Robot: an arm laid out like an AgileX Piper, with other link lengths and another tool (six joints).
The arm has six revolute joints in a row. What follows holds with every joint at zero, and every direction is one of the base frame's.
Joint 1 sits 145.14 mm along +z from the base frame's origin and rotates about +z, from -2.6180 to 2.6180 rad.
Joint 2 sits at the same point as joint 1 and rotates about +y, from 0.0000 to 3.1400 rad.
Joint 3 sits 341.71 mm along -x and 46.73 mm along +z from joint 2 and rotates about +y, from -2.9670 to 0.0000 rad.
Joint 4 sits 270.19 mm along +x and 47.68 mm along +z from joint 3 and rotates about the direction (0.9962, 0, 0.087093), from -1.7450 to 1.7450 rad.
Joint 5 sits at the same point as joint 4 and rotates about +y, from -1.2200 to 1.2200 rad.
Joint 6 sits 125.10 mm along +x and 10.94 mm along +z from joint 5 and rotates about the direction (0.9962, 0, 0.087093), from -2.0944 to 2.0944 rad.
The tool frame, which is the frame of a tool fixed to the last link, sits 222.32 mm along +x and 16.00 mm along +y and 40.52 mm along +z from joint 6; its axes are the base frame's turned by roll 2.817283, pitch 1.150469 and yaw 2.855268 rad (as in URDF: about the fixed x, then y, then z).
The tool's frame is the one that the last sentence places.
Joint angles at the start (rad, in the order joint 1, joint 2, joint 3, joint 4, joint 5, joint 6):
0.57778, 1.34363, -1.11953, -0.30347, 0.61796, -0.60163
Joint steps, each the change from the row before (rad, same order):
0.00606, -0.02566, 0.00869, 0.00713, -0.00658, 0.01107
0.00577, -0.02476, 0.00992, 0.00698, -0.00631, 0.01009
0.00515, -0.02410, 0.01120, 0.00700, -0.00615, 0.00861
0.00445, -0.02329, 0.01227, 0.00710, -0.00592, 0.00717
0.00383, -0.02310, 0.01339, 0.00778, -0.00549, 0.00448
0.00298, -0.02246, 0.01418, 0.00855, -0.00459, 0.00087
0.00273, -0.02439, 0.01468, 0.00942, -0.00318, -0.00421
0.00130, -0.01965, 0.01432, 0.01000, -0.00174, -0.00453
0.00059, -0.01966, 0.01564, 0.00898, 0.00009, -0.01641
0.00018, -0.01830, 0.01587, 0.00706, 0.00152, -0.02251
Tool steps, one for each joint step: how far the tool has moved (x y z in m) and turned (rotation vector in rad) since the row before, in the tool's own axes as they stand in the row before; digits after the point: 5 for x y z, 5 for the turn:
-0.00113, -0.00103, -0.01129, -0.00107, -0.02387, 0.01737
-0.00067, -0.00029, -0.01031, -0.00191, -0.02194, 0.01552
-0.00012, 0.00027, -0.00935, -0.00239, -0.02006, 0.01372
0.00042, 0.00076, -0.00837, -0.00285, -0.01809, 0.01212
0.00100, 0.00127, -0.00765, -0.00294, -0.01653, 0.00988
0.00168, 0.00176, -0.00672, -0.00277, -0.01431, 0.00695
0.00230, 0.00190, -0.00704, -0.00093, -0.01424, 0.00338
0.00287, 0.00266, -0.00455, -0.00343, -0.00883, 0.00248
0.00421, 0.00325, -0.00343, 0.00194, -0.00555, -0.00884
0.00499, 0.00359, -0.00223, 0.00525, -0.00238, -0.01578

